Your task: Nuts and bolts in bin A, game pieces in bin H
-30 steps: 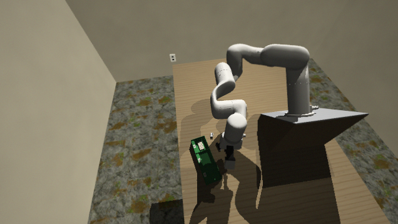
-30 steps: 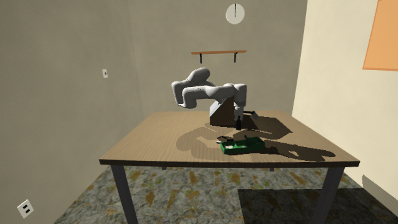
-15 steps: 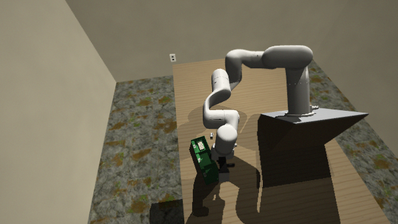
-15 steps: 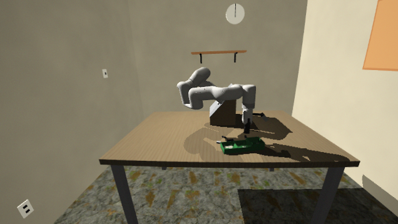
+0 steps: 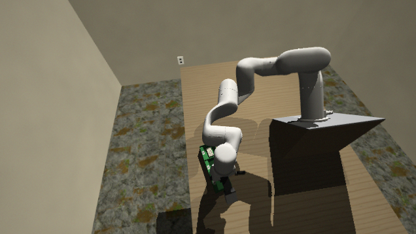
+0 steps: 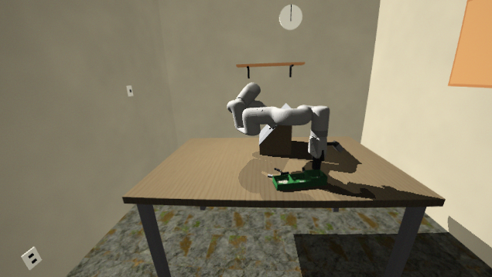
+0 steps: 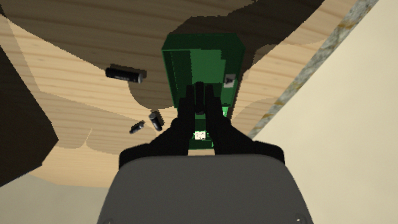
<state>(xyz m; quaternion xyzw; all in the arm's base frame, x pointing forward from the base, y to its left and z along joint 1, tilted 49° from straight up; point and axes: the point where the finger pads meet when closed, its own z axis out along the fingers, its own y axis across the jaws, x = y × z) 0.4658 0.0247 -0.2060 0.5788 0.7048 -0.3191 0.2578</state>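
Right now the green bin is 8 cm to the right of my hand, 7 cm below it and 2 cm ahead of it. Round my hand: dark bolt 2 cm below, 1 cm to the right; small nut 23 cm to the right, 8 cm below, 4 cm behind; white game piece 17 cm to the right, 8 cm below, 3 cm ahead.
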